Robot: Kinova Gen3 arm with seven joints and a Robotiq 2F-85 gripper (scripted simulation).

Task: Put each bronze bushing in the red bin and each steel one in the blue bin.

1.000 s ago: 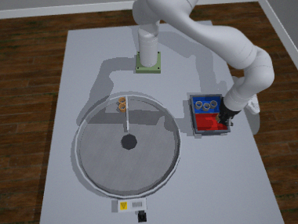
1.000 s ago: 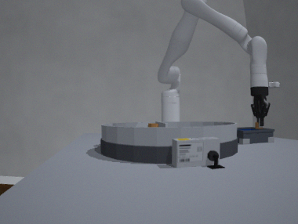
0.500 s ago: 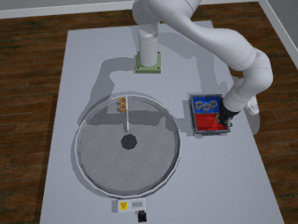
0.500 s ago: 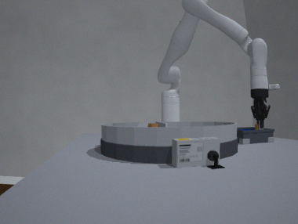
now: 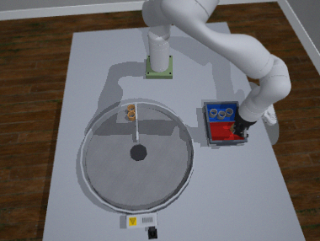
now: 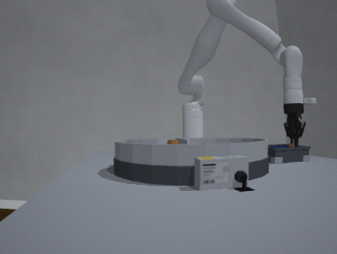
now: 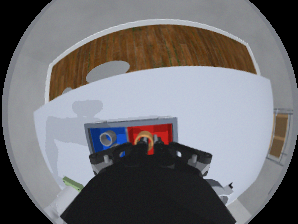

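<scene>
My gripper is now 40 mm to the left of the bin, 40 mm past it and 30 mm above it. The rest, counted from my hand: round grey turntable 380 mm to the right, 110 mm ahead.
</scene>
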